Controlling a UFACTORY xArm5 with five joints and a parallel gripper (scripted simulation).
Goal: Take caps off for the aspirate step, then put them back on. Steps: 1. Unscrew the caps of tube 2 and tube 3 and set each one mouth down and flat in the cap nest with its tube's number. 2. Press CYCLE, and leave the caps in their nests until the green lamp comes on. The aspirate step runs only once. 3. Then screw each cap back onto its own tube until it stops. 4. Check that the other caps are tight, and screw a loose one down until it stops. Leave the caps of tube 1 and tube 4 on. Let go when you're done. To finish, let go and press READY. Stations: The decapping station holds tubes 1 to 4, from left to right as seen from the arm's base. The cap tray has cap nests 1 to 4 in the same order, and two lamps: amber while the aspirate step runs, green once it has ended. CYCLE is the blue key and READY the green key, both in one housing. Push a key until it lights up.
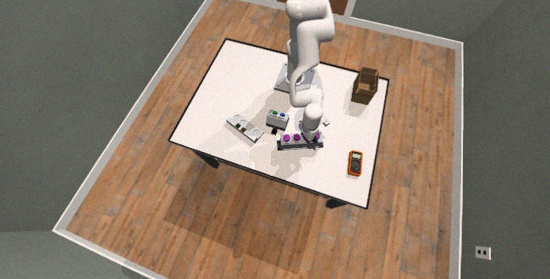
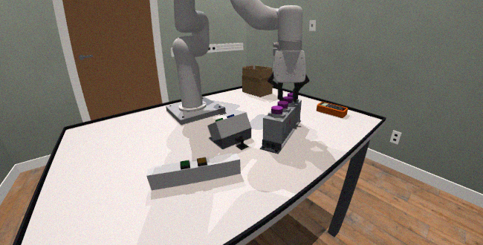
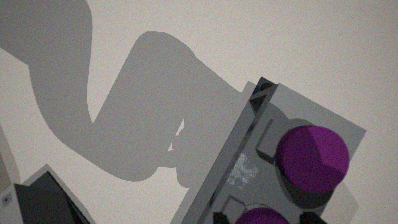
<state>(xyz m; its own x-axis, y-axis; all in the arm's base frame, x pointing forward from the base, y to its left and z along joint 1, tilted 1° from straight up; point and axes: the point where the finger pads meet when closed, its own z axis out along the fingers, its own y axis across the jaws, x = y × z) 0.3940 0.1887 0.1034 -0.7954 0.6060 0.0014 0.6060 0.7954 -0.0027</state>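
The purple cap is 10 mm below my hand. Round my hand: key housing (190 mm to the right, 80 mm below, 80 mm behind); then blue key (170 mm to the right, 100 mm behind, 60 mm below); then grey decapping station (130 mm below, 20 mm to the right, 10 mm ahead).
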